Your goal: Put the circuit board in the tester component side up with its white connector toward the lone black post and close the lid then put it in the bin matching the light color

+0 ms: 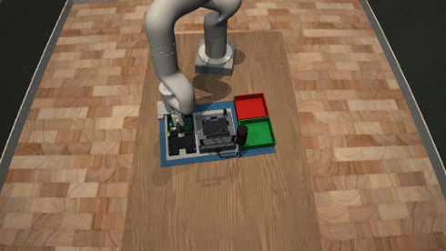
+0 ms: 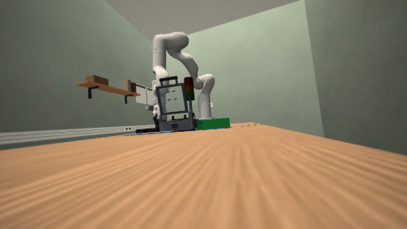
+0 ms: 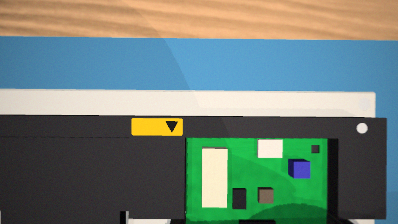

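Now: the green circuit board right at my hand. From my hand the other things lie so: dark nest 180 mm to the left, 50 mm above, 40 mm ahead; tester lid 200 mm to the left, 160 mm ahead, 160 mm above; red bin 360 mm to the left, 100 mm behind, 10 mm below.
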